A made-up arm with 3 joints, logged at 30 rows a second.
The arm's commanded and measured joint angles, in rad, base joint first. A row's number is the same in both.
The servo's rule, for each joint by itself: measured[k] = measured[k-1] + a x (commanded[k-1-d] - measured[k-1]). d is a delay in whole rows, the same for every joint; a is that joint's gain. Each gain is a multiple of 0.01, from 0.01 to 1. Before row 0 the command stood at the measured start. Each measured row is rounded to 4 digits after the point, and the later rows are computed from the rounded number. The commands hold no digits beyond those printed.
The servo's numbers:
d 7
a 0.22 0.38 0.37
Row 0, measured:
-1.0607, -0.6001, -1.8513
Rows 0 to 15, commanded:
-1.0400, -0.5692, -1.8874
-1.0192, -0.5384, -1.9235
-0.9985, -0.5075, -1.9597
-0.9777, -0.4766, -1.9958
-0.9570, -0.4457, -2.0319
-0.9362, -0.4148, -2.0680
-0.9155, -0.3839, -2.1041
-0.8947, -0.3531, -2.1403
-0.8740, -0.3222, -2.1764
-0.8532, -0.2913, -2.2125
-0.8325, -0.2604, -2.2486
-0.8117, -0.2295, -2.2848
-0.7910, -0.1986, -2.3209
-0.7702, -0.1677, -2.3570
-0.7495, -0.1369, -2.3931
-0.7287, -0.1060, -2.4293
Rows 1 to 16, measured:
-1.0607, -0.6001, -1.8513
-1.0607, -0.6001, -1.8513
-1.0607, -0.6001, -1.8513
-1.0607, -0.6001, -1.8513
-1.0607, -0.6001, -1.8513
-1.0607, -0.6001, -1.8513
-1.0607, -0.6001, -1.8513
-1.0561, -0.5884, -1.8647
-1.0480, -0.5694, -1.8865
-1.0371, -0.5459, -1.9136
-1.0240, -0.5196, -1.9440
-1.0093, -0.4915, -1.9765
-0.9932, -0.4624, -2.0104
-0.9761, -0.4326, -2.0451
-0.9582, -0.4024, -2.0803
-0.9397, -0.3719, -2.1159

